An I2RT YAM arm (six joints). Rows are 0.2 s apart.
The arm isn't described. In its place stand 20 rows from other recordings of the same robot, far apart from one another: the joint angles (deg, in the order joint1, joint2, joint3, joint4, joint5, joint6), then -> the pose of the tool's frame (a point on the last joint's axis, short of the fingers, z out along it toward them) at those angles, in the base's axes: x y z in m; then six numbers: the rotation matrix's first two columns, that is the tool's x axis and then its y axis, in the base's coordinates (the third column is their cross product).
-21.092 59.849 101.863 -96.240 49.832 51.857 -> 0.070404, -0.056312, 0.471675, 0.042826, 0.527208, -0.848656, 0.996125, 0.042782, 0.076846
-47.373 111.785 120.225 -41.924 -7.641 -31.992 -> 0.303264, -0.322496, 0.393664, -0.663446, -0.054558, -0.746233, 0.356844, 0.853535, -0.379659
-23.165 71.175 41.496 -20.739 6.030 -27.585 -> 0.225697, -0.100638, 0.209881, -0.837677, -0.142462, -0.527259, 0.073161, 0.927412, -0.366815
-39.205 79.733 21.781 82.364 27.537 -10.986 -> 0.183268, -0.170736, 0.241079, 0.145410, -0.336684, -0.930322, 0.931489, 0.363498, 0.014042
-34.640 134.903 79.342 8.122 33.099 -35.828 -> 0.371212, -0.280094, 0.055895, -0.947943, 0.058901, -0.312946, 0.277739, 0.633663, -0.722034
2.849 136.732 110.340 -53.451 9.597 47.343 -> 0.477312, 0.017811, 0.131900, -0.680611, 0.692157, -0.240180, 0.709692, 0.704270, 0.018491
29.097 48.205 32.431 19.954 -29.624 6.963 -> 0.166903, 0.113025, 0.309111, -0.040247, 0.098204, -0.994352, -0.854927, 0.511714, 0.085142
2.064 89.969 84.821 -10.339 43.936 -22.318 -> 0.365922, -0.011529, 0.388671, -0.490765, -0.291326, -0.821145, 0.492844, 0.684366, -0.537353
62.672 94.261 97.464 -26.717 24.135 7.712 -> 0.186706, 0.329596, 0.407881, -0.267202, -0.250320, -0.930561, -0.608252, 0.792805, -0.038609
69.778 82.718 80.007 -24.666 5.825 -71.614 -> 0.117893, 0.309594, 0.373403, 0.806165, -0.542674, -0.235803, -0.435456, -0.274334, -0.857391
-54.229 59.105 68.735 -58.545 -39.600 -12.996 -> 0.125157, -0.134899, 0.363730, -0.514831, 0.418166, -0.748390, 0.271473, 0.907566, 0.320355
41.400 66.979 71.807 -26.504 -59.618 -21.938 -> 0.160719, 0.182636, 0.402902, 0.092624, -0.170243, -0.981039, -0.971556, -0.231115, -0.051623
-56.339 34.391 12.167 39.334 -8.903 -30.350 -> 0.091041, -0.126771, 0.257614, -0.233345, -0.550217, -0.801755, 0.721259, 0.455062, -0.522210
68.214 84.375 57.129 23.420 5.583 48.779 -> 0.132593, 0.322412, 0.310107, -0.684358, 0.304807, -0.662379, -0.566629, 0.349412, 0.746219
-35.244 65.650 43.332 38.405 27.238 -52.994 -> 0.204652, -0.164552, 0.345760, -0.560325, -0.473466, -0.679607, 0.705715, 0.156626, -0.690967
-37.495 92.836 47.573 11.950 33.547 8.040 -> 0.253627, -0.219375, 0.188439, -0.309264, 0.384184, -0.869918, 0.926069, 0.329654, -0.183641
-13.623 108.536 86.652 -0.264 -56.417 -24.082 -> 0.435007, -0.074908, 0.292842, -0.081671, -0.212448, -0.973753, -0.715197, 0.692947, -0.091198
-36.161 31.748 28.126 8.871 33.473 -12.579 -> 0.107146, -0.102627, 0.306303, -0.131677, -0.128775, -0.982893, 0.929249, 0.329238, -0.167626
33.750 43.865 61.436 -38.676 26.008 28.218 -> 0.128406, 0.067024, 0.389440, -0.339072, 0.284517, -0.896705, 0.001309, 0.953312, 0.301983
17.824 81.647 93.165 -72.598 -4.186 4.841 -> 0.249284, 0.082882, 0.386564, -0.858909, -0.187753, -0.476471, -0.267352, 0.957919, 0.104474
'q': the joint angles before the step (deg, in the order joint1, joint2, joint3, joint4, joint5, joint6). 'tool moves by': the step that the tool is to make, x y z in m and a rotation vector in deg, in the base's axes. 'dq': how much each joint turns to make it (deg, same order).
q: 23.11, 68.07, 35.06, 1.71, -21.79, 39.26
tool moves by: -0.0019, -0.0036, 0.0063, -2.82, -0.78, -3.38
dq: 0.00, -1.59, 0.95, -3.18, 4.40, -0.74
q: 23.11, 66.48, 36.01, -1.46, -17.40, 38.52
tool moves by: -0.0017, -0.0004, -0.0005, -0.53, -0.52, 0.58
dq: 0.06, -0.42, -0.36, -0.07, -0.08, -0.90
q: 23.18, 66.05, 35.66, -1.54, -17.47, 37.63
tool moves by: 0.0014, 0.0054, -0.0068, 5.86, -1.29, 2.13
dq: 0.50, 1.35, -2.81, 8.89, -3.82, 3.63
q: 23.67, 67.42, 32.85, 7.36, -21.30, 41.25
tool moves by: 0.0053, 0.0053, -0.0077, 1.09, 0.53, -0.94
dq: 0.73, 2.78, -0.50, 3.93, 0.94, 1.96
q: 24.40, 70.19, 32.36, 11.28, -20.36, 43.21
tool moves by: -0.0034, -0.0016, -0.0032, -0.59, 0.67, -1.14
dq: 0.16, -0.69, -0.88, -0.54, 1.27, 0.38
